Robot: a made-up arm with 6 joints.
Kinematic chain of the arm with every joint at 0, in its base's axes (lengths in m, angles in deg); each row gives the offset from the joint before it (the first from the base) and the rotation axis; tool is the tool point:
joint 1: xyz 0 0 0.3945 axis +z
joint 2: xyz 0 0 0 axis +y
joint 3: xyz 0 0 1.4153 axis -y
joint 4: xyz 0 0 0 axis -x
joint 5: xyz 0.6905 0 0 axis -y
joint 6: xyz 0 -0.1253 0 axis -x
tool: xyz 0 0 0
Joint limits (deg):
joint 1: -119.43..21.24
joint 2: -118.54..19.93
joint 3: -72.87..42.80
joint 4: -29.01..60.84
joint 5: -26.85..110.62
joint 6: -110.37..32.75
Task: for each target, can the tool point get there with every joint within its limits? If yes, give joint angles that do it. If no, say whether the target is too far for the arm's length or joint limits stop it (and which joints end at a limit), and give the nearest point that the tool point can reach.
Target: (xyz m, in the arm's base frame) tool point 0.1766 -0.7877 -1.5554
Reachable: no: joint limits stop it (at a limit: joint 1, joint 2, joint 3, joint 4) | nearest point -0.6289 -0.3620 0.1698 | short by 1.951 m
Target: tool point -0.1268 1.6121 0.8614
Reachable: yes | joints -89.38 -97.85 4.84 29.23 4.17 -51.27
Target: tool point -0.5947 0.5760 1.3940
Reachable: yes | joints -50.98 -68.71 -30.66 37.48 -9.56 4.82
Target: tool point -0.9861 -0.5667 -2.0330
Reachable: no: too far | nearest point -1.7791 -0.7570 -0.1644 | short by 2.039 m
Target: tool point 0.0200 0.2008 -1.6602
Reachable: no: joint limits stop it (at a limit: joint 2, joint 3, joint 4) | nearest point 0.0719 0.7221 0.1698 | short by 1.903 m
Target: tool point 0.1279 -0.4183 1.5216
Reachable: yes | joints -56.59 -8.76 -33.63 9.47 -5.75 -88.79
